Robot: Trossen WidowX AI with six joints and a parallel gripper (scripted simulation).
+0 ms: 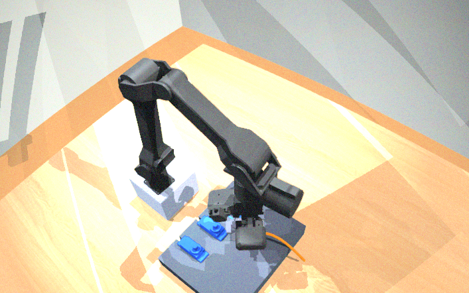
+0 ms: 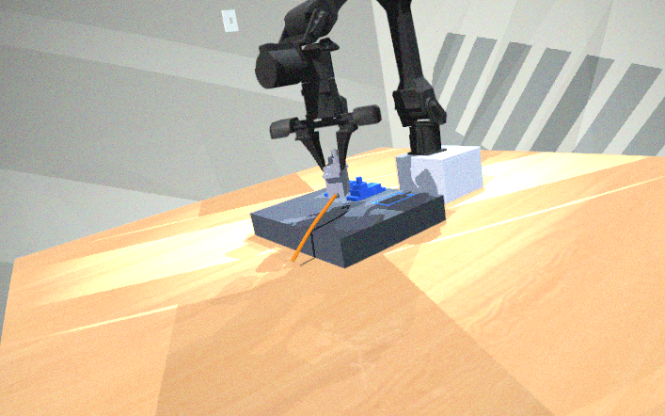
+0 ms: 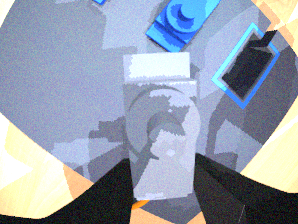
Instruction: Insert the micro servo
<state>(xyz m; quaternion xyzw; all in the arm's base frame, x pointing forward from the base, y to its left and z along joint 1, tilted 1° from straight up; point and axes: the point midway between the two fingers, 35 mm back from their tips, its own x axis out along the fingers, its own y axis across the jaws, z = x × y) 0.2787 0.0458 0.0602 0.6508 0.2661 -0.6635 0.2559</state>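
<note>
Now: gripper tip 20 mm short of the grey deck, 30 mm to the left of it and 100 mm above it.
</note>
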